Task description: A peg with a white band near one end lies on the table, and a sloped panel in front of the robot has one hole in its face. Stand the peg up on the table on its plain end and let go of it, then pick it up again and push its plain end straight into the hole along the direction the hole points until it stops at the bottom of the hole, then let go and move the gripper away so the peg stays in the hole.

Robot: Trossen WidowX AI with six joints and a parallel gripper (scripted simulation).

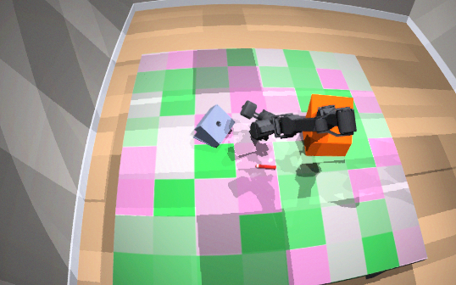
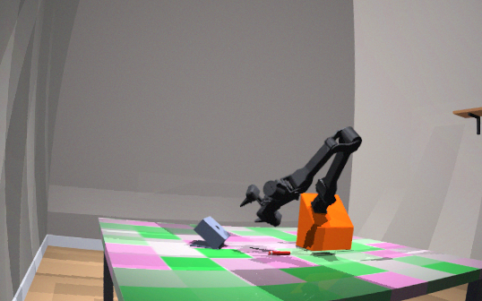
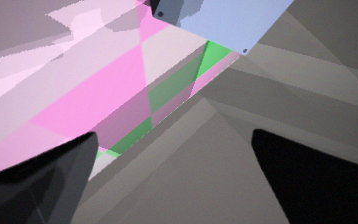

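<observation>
Right now the red peg is 5 cm behind my gripper tip, 18 cm to the left of it and 12 cm below it. The rest, counted from my gripper tip: grey-blue sloped panel: 14 cm ahead, 2 cm to the left, 8 cm below.
</observation>
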